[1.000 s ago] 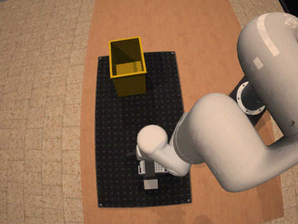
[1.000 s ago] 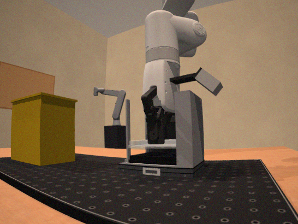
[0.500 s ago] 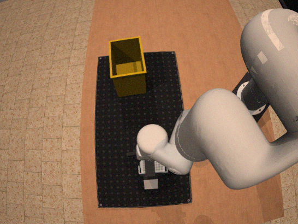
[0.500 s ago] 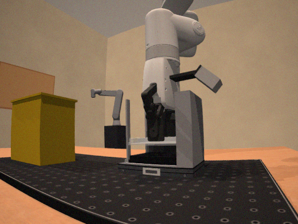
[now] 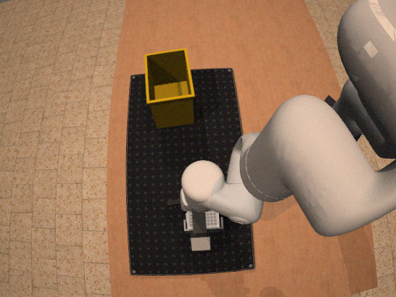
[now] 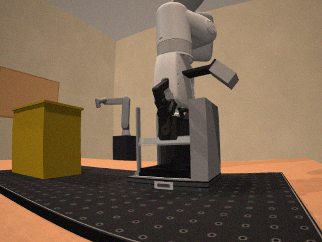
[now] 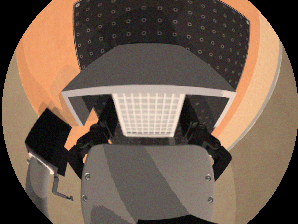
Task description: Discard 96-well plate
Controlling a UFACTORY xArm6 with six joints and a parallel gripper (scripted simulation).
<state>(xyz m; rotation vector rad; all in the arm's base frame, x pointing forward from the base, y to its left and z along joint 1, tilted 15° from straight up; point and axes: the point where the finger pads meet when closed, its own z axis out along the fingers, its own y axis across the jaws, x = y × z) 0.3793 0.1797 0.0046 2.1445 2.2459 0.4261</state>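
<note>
The dark plate lies 7 cm below my hand. The rest, counted from my hand: yellow bin W1: 36 cm to the right, 10 cm ahead, 1 cm below; then white 96-well plate: 1 cm below.
</note>
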